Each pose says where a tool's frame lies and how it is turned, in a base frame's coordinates. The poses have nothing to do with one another.
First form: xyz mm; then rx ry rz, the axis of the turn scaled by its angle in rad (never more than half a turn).
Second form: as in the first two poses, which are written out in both.
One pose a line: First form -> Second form
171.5, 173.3, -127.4, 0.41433, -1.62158, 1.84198 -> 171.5, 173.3, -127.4, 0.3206, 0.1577, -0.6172, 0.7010
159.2, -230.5, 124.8, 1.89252, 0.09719, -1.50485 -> 159.2, -230.5, 124.8, 0.3531, 0.7317, 0.0376, -0.5818
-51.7, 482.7, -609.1, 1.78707, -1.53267, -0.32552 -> -51.7, 482.7, -609.1, 0.3732, 0.6976, -0.5983, -0.1271
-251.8, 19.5, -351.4, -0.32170, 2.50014, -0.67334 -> -251.8, 19.5, -351.4, 0.2631, -0.1190, 0.9245, -0.2490
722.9, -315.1, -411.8, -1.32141, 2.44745, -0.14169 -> 722.9, -315.1, -411.8, 0.1774, -0.4670, 0.8649, -0.0501
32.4, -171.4, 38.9, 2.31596, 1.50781, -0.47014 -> 32.4, -171.4, 38.9, 0.1684, 0.8144, 0.5302, -0.1653
